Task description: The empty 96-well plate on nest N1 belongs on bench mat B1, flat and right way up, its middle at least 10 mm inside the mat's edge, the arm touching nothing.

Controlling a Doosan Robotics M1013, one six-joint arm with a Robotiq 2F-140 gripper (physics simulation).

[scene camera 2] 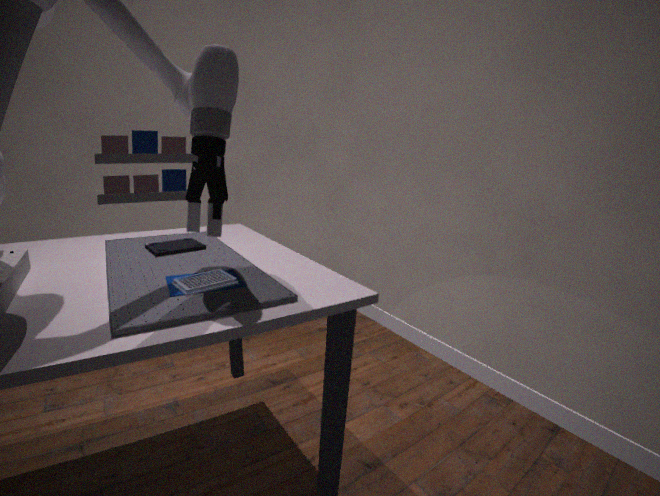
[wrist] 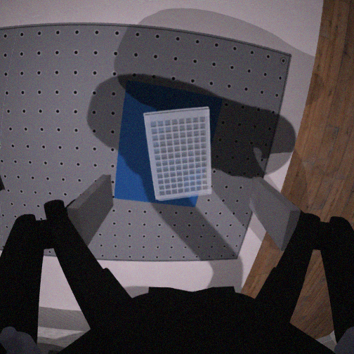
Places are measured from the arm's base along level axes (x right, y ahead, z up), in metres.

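Pixels of known places: gripper, fingertip midpoint: (scene camera 2: 202,233).
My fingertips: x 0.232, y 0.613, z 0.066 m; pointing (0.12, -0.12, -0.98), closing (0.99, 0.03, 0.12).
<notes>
Behind a point stands the place of what it marks.
The white 96-well plate (scene camera 2: 205,281) @(x 0.256, y 0.607, z -0.037 m) (wrist: 179,154) lies flat, wells up, on the blue bench mat (scene camera 2: 171,288) @(x 0.233, y 0.535, z -0.049 m) (wrist: 131,182). In the wrist view it is turned slightly against the mat, its middle over the blue; its lower right corner reaches past the mat's right edge. My gripper (scene camera 2: 203,232) @(x 0.232, y 0.613, z 0.066 m) (wrist: 181,191) is open and empty, well above the plate and apart from it, its fingers to either side in the wrist view. A dark, low block (scene camera 2: 176,246) @(x -0.082, y 0.629, z -0.039 m), perhaps nest N1, lies further back with no plate on it.
The grey perforated board (scene camera 2: 144,266) @(x 0.039, y 0.509, z -0.051 m) (wrist: 55,130) carries the mat and the dark block. It lies on the white table (scene camera 2: 320,288) @(x 0.365, y 0.852, z -0.064 m), near the table's front and right edges. A pale box (scene camera 2: 13,266) @(x 0.030, y 0.204, z -0.009 m) stands at the far left. Two wall shelves (scene camera 2: 138,158) hold bins behind the arm.
</notes>
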